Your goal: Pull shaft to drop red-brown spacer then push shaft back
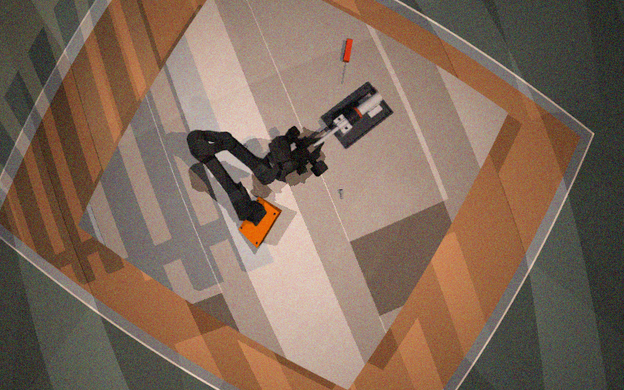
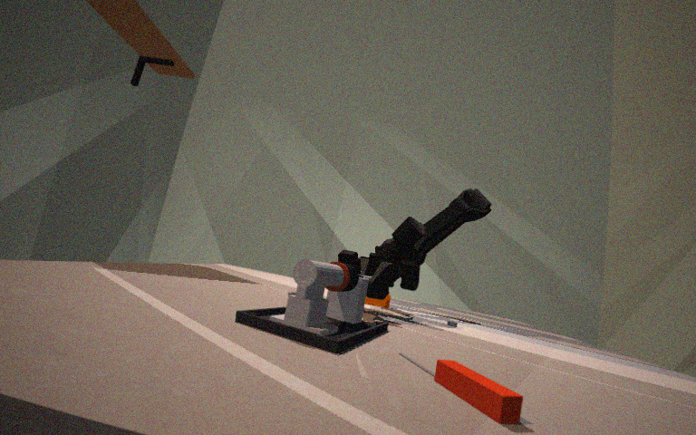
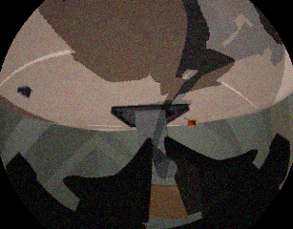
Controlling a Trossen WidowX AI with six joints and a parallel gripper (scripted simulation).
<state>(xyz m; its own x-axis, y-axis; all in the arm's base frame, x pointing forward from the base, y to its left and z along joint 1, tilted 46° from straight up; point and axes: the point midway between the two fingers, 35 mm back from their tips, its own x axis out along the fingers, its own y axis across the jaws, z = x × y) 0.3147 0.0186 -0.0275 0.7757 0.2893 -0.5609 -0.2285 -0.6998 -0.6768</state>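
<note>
Now: the light shaft 60 mm ahead of my gripper tip, 20 mm to the right of it and 20 mm above it. From my gripper tip the other things lie so: small grey piece 100 mm behind, 180 mm to the right, 60 mm below; dark spacer 140 mm ahead, 30 mm to the right, 20 mm above; red-brown spacer 150 mm ahead, 40 mm to the right, 20 mm above.
</note>
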